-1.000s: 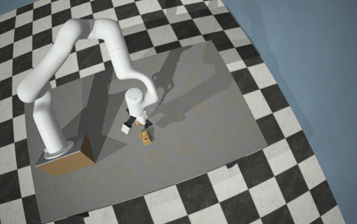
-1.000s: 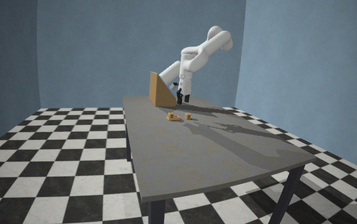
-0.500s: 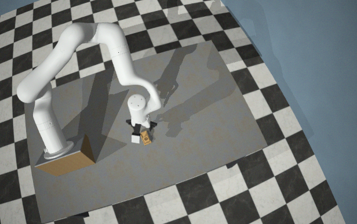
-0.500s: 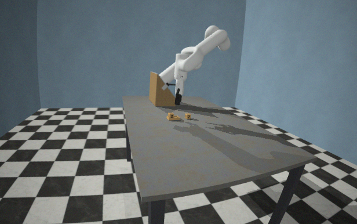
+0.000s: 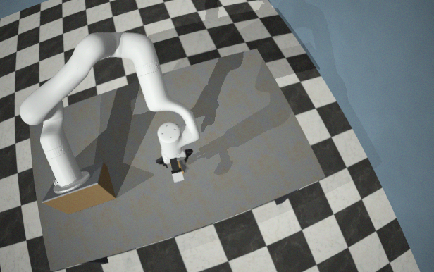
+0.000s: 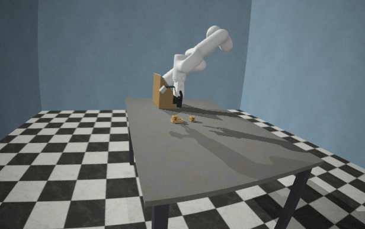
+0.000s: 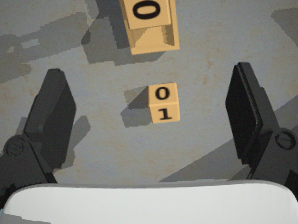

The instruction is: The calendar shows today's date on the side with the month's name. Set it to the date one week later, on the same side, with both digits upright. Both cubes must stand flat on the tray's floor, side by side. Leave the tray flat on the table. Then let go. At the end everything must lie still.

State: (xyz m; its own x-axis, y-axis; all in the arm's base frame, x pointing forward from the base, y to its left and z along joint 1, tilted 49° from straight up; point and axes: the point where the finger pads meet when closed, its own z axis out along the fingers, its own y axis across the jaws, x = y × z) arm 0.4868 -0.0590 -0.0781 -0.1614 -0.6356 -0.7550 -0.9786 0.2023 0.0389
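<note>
The tray lies 1 cm to the left of my hand and 11 cm below it.
</note>
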